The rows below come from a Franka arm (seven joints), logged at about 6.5 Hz.
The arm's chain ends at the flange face. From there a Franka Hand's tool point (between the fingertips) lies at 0.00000 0.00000 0.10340 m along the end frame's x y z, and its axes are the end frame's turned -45 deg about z.
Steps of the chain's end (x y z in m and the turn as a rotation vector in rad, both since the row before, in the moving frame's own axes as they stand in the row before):
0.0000 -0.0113 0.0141 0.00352 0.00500 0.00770
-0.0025 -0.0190 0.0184 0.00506 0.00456 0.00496
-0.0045 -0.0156 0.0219 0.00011 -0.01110 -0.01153
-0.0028 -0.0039 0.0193 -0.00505 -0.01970 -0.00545
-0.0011 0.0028 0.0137 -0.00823 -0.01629 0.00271
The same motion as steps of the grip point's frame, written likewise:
0.0086 -0.0079 0.0141 -0.00105 0.00602 0.00770
0.0124 -0.0152 0.0184 0.00035 0.00680 0.00496
0.0070 -0.0150 0.0219 0.00793 -0.00777 -0.01153
-0.0010 -0.0058 0.0193 0.01036 -0.01750 -0.00545
-0.0045 0.0006 0.0137 0.00570 -0.01734 0.00271

